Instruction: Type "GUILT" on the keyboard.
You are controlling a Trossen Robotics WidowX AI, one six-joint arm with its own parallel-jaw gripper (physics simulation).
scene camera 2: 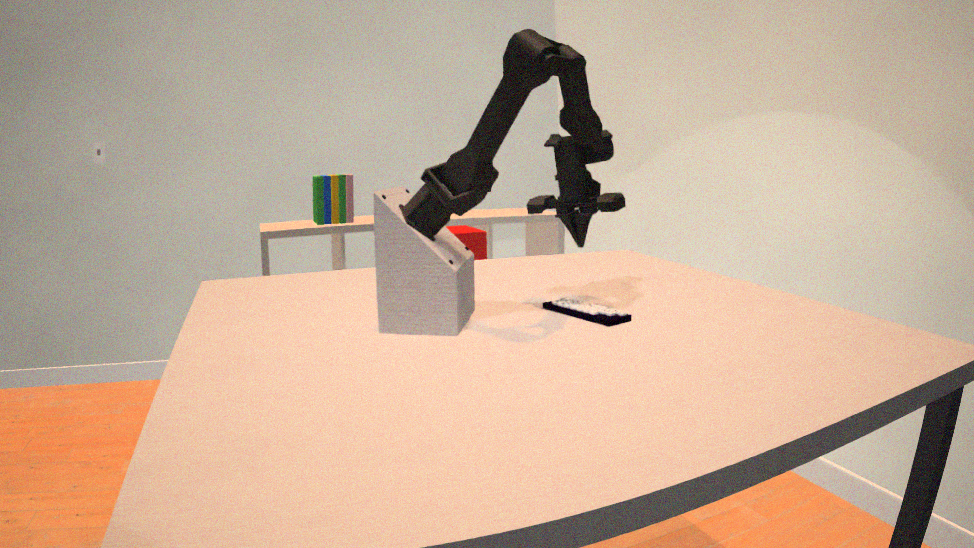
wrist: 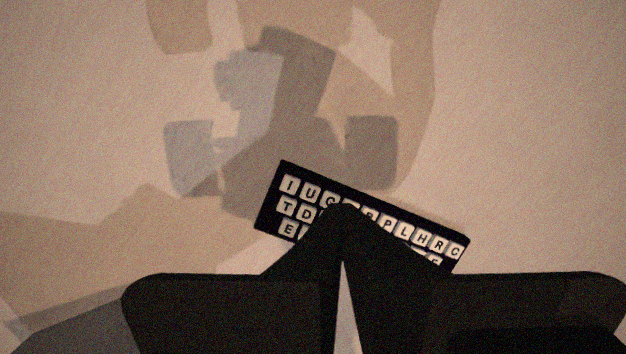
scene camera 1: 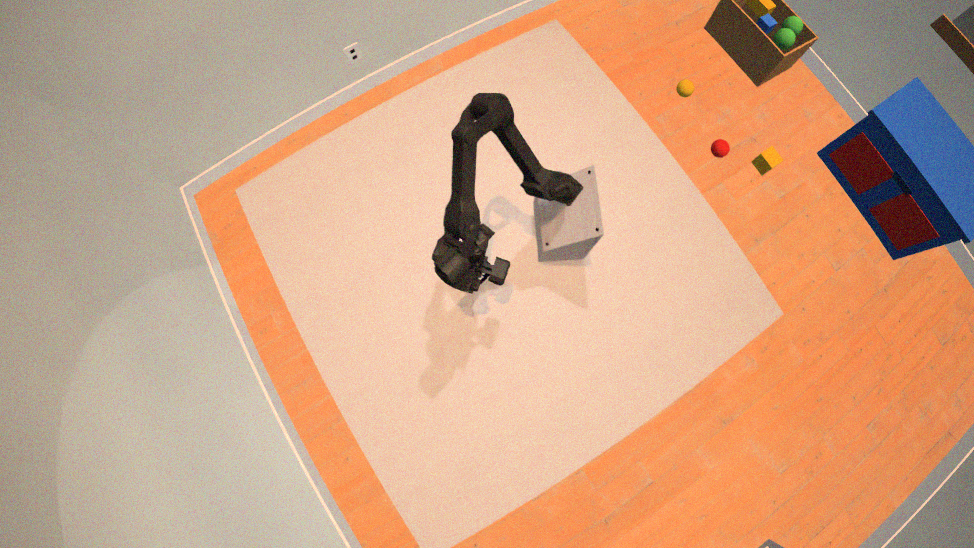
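Where they show: gripper, between the fingertips: (scene camera 2: 581, 247) (wrist: 340, 213); arm's base, origin of its link: (scene camera 2: 415, 223) (scene camera 1: 569, 190).
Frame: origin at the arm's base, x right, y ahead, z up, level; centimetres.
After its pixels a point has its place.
Observation:
The black keyboard (scene camera 2: 587, 311) {x 15.2, y 25.9, z -16.5 cm} (wrist: 390, 209) {x 13.5, y 31.0, z -16.8 cm} with white letter keys lies tilted across the wrist view. Its I key (wrist: 290, 185) {x 5.0, y 30.4, z -16.3 cm}, U key (wrist: 310, 193) {x 6.7, y 30.3, z -16.3 cm}, T key (wrist: 286, 206) {x 5.3, y 28.7, z -16.3 cm} and L key (wrist: 404, 230) {x 15.2, y 29.9, z -16.3 cm} show. The G key (wrist: 328, 200) {x 8.2, y 30.2, z -16.3 cm} is partly covered by the fingers, which also hide much of the lower rows. In scene camera 1 the arm hides most of the keyboard. My gripper (scene camera 2: 580, 244) {x 6.6, y 32.9, z -6.4 cm} (wrist: 340, 213) {x 6.6, y 32.9, z -6.4 cm} is shut and empty, its tips pointing down well above the keyboard and touching no key.
The arm's grey base block (scene camera 1: 570, 218) {x -5.0, y 5.9, z -0.5 cm} (scene camera 2: 418, 286) {x 4.0, y -2.3, z -9.8 cm} stands on the table (scene camera 1: 381, 408) {x 1.4, y 77.1, z -18.1 cm} (scene camera 2: 381, 436) {x 36.0, y -28.0, z -18.0 cm} beside the keyboard. A shelf (scene camera 2: 299, 226) with books (scene camera 2: 332, 199) and a red box (scene camera 2: 469, 239) stand behind. A brown bin (scene camera 1: 749, 51), balls and a blue unit (scene camera 1: 926, 143) are beyond the table.

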